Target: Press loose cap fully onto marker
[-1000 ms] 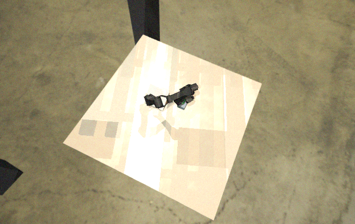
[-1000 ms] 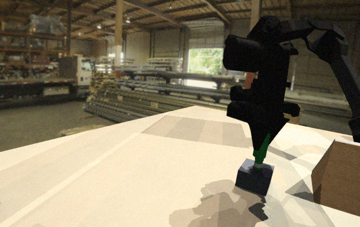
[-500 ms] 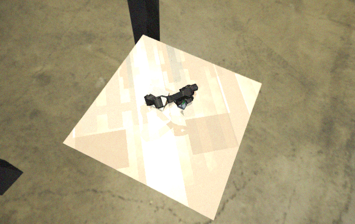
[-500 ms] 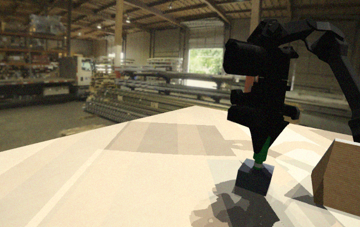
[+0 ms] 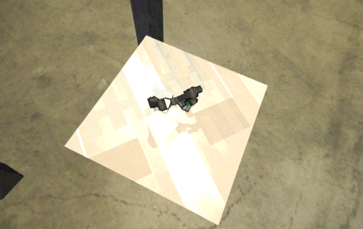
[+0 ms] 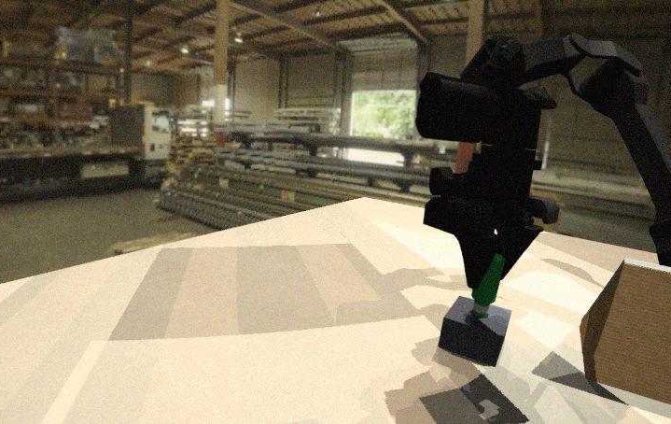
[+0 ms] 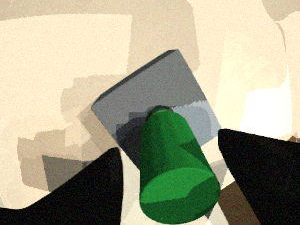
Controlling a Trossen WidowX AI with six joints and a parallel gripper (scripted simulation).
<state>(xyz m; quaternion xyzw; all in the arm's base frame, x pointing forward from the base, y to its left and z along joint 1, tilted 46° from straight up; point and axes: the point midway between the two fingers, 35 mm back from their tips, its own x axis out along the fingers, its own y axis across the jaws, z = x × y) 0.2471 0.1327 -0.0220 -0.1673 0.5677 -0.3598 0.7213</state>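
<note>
The green cap lies 1 cm above my gripper tip. The rest, counted from my gripper tip: grey holder block: 6 cm below.
</note>
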